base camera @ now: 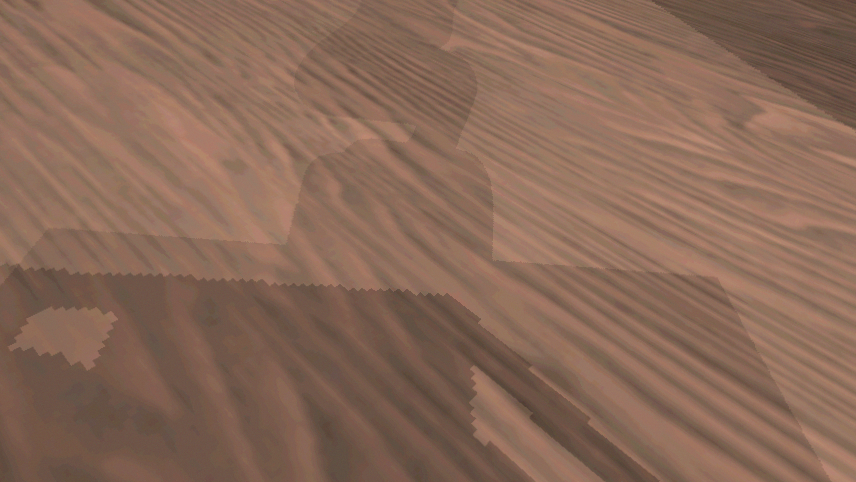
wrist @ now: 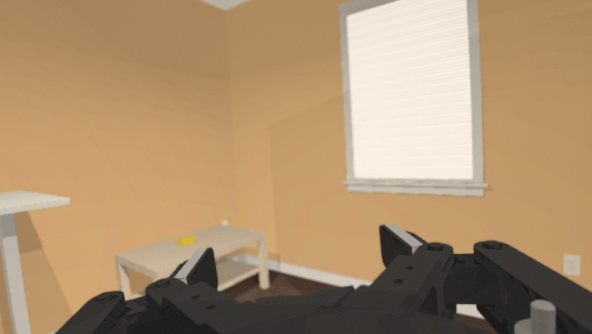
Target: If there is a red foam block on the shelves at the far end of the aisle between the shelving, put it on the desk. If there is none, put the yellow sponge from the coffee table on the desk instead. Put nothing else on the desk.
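Frame: origin at the arm's base, x ahead, y left, z up, level; metres.
Where they show: gripper, fingertip midpoint: [wrist: 298, 254].
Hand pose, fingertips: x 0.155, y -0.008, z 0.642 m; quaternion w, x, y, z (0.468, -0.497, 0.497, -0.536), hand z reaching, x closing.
Note:
After its pixels a point has its place.
A yellow sponge [wrist: 186, 241] @(y 0.589, x 2.160, z 0.080 m) lies on the light wooden coffee table [wrist: 145, 254] @(y 0.824, x 2.015, z 0.053 m) at the lower left of the wrist view, well beyond the fingers. A white table top on a pale leg, which looks like the desk [wrist: 35, 201] @(y 0.868, x 1.167, z 0.553 m), shows in part at the left edge of the wrist view. My gripper [wrist: 298, 254] @(y -0.008, x 0.155, z 0.642 m) is open, with its fingers wide apart and no object between them. It is far from the coffee table. The shelves and a red foam block do not show in these views.
A window [wrist: 412, 95] @(y -0.962, x 1.854, z 0.993 m) is in the orange wall [wrist: 295, 210] @(y -0.230, x 2.507, z 0.173 m), with an outlet [wrist: 571, 265] @(y -1.569, x 1.318, z 0.002 m) to its lower right. The coffee table stands near the room corner. The base camera view shows wooden floor [base camera: 599, 179] @(y -0.236, x 0.562, z -0.397 m) with the robot's shadow across it.

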